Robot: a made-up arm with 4 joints. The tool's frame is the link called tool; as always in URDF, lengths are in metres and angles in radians. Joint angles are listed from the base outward.
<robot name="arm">
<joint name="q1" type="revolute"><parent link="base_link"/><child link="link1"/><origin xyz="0 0 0.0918" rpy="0 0 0"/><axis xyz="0 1 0"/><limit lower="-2.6" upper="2.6"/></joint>
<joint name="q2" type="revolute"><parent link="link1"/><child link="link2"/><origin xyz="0.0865 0.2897 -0.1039" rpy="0 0 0"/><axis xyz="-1 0 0"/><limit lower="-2.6" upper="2.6"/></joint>
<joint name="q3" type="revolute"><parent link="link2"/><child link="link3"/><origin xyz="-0.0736 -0.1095 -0.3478" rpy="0 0 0"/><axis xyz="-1 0 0"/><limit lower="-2.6" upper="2.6"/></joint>
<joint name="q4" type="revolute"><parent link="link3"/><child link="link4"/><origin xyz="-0.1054 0.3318 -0.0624" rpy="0 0 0"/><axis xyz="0 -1 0"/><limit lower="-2.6" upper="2.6"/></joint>
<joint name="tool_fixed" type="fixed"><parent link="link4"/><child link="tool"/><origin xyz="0.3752 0.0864 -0.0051" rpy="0 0 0"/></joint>
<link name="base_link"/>
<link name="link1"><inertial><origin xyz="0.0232 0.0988 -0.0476"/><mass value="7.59"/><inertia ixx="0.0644" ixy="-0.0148" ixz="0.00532" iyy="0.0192" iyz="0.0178" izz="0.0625"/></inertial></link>
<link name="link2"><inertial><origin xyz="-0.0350 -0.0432 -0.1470"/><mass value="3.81"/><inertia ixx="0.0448" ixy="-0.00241" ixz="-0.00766" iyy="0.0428" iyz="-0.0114" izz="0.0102"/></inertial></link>
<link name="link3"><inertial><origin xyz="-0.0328 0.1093 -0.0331"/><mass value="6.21"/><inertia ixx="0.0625" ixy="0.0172" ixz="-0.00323" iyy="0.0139" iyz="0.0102" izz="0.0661"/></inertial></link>
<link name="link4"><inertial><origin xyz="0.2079 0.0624 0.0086"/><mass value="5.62"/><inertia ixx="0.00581" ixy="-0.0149" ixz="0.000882" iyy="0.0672" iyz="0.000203" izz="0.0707"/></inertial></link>
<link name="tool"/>
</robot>
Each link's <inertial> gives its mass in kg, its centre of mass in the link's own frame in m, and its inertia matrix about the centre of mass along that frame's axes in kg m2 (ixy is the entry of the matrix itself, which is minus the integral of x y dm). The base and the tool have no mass. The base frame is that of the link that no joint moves.
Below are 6 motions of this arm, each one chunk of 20 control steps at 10 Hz.
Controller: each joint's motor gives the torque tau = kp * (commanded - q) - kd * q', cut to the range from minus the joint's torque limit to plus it. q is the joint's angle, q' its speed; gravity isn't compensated. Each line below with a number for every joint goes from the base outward.
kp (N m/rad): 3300 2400 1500 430
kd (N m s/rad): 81 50 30 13
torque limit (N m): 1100 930 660 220
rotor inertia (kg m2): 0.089 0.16 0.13 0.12
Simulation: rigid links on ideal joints. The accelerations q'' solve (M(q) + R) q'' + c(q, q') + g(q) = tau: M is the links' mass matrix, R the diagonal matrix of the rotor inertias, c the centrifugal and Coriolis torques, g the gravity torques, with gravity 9.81 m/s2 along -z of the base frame. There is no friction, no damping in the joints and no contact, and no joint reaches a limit. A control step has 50 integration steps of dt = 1/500 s. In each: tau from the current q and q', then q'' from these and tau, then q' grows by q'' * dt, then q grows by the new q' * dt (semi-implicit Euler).
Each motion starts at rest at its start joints. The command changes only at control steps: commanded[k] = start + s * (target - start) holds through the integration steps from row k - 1 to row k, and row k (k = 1, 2, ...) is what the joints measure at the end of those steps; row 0 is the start. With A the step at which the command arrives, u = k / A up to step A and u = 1 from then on. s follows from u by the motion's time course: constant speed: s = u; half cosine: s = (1 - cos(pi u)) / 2; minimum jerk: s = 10 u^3 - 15 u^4 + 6 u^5; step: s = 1 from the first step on.
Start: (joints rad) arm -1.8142 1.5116 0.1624 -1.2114
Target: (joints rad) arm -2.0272 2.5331 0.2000 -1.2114
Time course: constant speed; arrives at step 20
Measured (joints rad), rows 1 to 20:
1: -1.8158 1.5751 0.1723 -1.2343
2: -1.8281 1.6410 0.1869 -1.2371
3: -1.8397 1.6804 0.1780 -1.2333
4: -1.8513 1.7316 0.1804 -1.2325
5: -1.8629 1.7883 0.1875 -1.2353
6: -1.8745 1.8371 0.1873 -1.2348
7: -1.8861 1.8874 0.1887 -1.2345
8: -1.8977 1.9403 0.1925 -1.2355
9: -1.9093 1.9912 0.1944 -1.2358
10: -1.9209 2.0419 0.1962 -1.2358
11: -1.9324 2.0935 0.1988 -1.2364
12: -1.9440 2.1447 0.2011 -1.2368
13: -1.9555 2.1956 0.2032 -1.2370
14: -1.9671 2.2468 0.2054 -1.2374
15: -1.9786 2.2978 0.2077 -1.2378
16: -1.9900 2.3488 0.2098 -1.2382
17: -2.0015 2.3997 0.2119 -1.2386
18: -2.0129 2.4506 0.2140 -1.2389
19: -2.0243 2.5015 0.2161 -1.2393
20: -2.0357 2.5523 0.2181 -1.2396

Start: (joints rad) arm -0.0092 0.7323 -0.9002 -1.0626
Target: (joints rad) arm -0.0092 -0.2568 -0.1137 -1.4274
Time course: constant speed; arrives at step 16
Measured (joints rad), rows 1 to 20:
1: -0.0077 0.6593 -0.8200 -1.1102
2: -0.0079 0.5979 -0.7762 -1.1301
3: -0.0087 0.5362 -0.7281 -1.1489
4: -0.0083 0.4759 -0.6776 -1.1736
5: -0.0086 0.4143 -0.6297 -1.1947
6: -0.0086 0.3536 -0.5804 -1.2169
7: -0.0087 0.2927 -0.5316 -1.2391
8: -0.0088 0.2318 -0.4828 -1.2610
9: -0.0088 0.1712 -0.4340 -1.2830
10: -0.0089 0.1105 -0.3852 -1.3050
11: -0.0089 0.0499 -0.3364 -1.3269
12: -0.0090 -0.0106 -0.2877 -1.3489
13: -0.0090 -0.0712 -0.2390 -1.3708
14: -0.0090 -0.1316 -0.1903 -1.3927
15: -0.0091 -0.1921 -0.1416 -1.4146
16: -0.0091 -0.2525 -0.0929 -1.4365
17: -0.0089 -0.2463 -0.0938 -1.4319
18: -0.0096 -0.2413 -0.0890 -1.4321
19: -0.0090 -0.2458 -0.0935 -1.4323
20: -0.0092 -0.2449 -0.0925 -1.4320

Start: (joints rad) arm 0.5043 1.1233 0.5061 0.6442
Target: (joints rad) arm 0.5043 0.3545 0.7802 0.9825
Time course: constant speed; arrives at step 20
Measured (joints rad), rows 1 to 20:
1: 0.4957 1.0580 0.5161 0.6484
2: 0.4988 1.0197 0.5283 0.6785
3: 0.4970 0.9878 0.5478 0.6841
4: 0.4971 0.9465 0.5591 0.7040
5: 0.4970 0.9086 0.5732 0.7216
6: 0.4965 0.8719 0.5883 0.7361
7: 0.4963 0.8333 0.6018 0.7534
8: 0.4961 0.7955 0.6160 0.7699
9: 0.4958 0.7579 0.6303 0.7860
10: 0.4956 0.7199 0.6443 0.8027
11: 0.4954 0.6821 0.6584 0.8192
12: 0.4951 0.6444 0.6725 0.8357
13: 0.4949 0.6066 0.6866 0.8522
14: 0.4947 0.5689 0.7007 0.8688
15: 0.4945 0.5312 0.7148 0.8853
16: 0.4944 0.4935 0.7289 0.9020
17: 0.4942 0.4558 0.7430 0.9186
18: 0.4940 0.4181 0.7570 0.9352
19: 0.4939 0.3804 0.7711 0.9519
20: 0.4937 0.3428 0.7851 0.9685

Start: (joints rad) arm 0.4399 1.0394 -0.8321 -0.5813
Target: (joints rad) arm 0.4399 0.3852 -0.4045 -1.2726
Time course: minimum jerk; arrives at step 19
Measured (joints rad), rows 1 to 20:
1: 0.4357 1.0299 -0.8130 -0.5995
2: 0.4360 1.0241 -0.8122 -0.6041
3: 0.4359 1.0095 -0.8029 -0.6182
4: 0.4363 0.9851 -0.7861 -0.6461
5: 0.4362 0.9500 -0.7636 -0.6825
6: 0.4361 0.9052 -0.7342 -0.7298
7: 0.4358 0.8520 -0.6995 -0.7855
8: 0.4354 0.7925 -0.6606 -0.8473
9: 0.4349 0.7294 -0.6193 -0.9129
10: 0.4344 0.6653 -0.5772 -0.9791
11: 0.4338 0.6033 -0.5363 -1.0433
12: 0.4333 0.5458 -0.4982 -1.1027
13: 0.4328 0.4954 -0.4645 -1.1549
14: 0.4323 0.4537 -0.4364 -1.1980
15: 0.4319 0.4221 -0.4147 -1.2309
16: 0.4316 0.4007 -0.3998 -1.2532
17: 0.4313 0.3889 -0.3911 -1.2656
18: 0.4311 0.3846 -0.3877 -1.2701
19: 0.4310 0.3844 -0.3872 -1.2703
20: 0.4310 0.3845 -0.3873 -1.2702

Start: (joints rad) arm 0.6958 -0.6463 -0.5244 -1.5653
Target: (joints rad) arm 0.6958 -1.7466 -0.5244 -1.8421
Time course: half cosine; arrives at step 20
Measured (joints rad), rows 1 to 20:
1: 0.6855 -0.6368 -0.5067 -1.5472
2: 0.6869 -0.6623 -0.5117 -1.5571
3: 0.6878 -0.7008 -0.5175 -1.5649
4: 0.6880 -0.7446 -0.5151 -1.5766
5: 0.6888 -0.8039 -0.5187 -1.5910
6: 0.6896 -0.8708 -0.5203 -1.6077
7: 0.6903 -0.9453 -0.5216 -1.6264
8: 0.6912 -1.0263 -0.5237 -1.6466
9: 0.6920 -1.1107 -0.5252 -1.6679
10: 0.6928 -1.1971 -0.5267 -1.6897
11: 0.6935 -1.2833 -0.5282 -1.7114
12: 0.6942 -1.3669 -0.5293 -1.7327
13: 0.6948 -1.4461 -0.5303 -1.7529
14: 0.6952 -1.5189 -0.5310 -1.7715
15: 0.6956 -1.5833 -0.5313 -1.7882
16: 0.6959 -1.6379 -0.5312 -1.8024
17: 0.6960 -1.6811 -0.5308 -1.8138
18: 0.6961 -1.7121 -0.5301 -1.8221
19: 0.6960 -1.7299 -0.5290 -1.8270
20: 0.6959 -1.7341 -0.5275 -1.8285

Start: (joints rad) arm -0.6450 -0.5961 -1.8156 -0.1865
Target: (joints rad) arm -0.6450 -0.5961 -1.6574 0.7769
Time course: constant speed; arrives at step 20
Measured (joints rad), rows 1 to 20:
1: -0.6344 -0.5978 -1.8208 -0.1187
2: -0.6349 -0.5977 -1.8109 -0.0702
3: -0.6351 -0.5976 -1.8021 -0.0250
4: -0.6348 -0.5978 -1.7954 0.0262
5: -0.6348 -0.5978 -1.7871 0.0741
6: -0.6348 -0.5978 -1.7794 0.1230
7: -0.6348 -0.5979 -1.7716 0.1718
8: -0.6347 -0.5980 -1.7638 0.2204
9: -0.6347 -0.5980 -1.7560 0.2690
10: -0.6347 -0.5981 -1.7481 0.3176
11: -0.6347 -0.5981 -1.7403 0.3662
12: -0.6347 -0.5981 -1.7324 0.4147
13: -0.6347 -0.5982 -1.7245 0.4632
14: -0.6347 -0.5982 -1.7166 0.5117
15: -0.6347 -0.5982 -1.7087 0.5602
16: -0.6347 -0.5982 -1.7007 0.6086
17: -0.6347 -0.5982 -1.6927 0.6571
18: -0.6347 -0.5982 -1.6847 0.7055
19: -0.6348 -0.5982 -1.6767 0.7538
20: -0.6348 -0.5982 -1.6687 0.8022

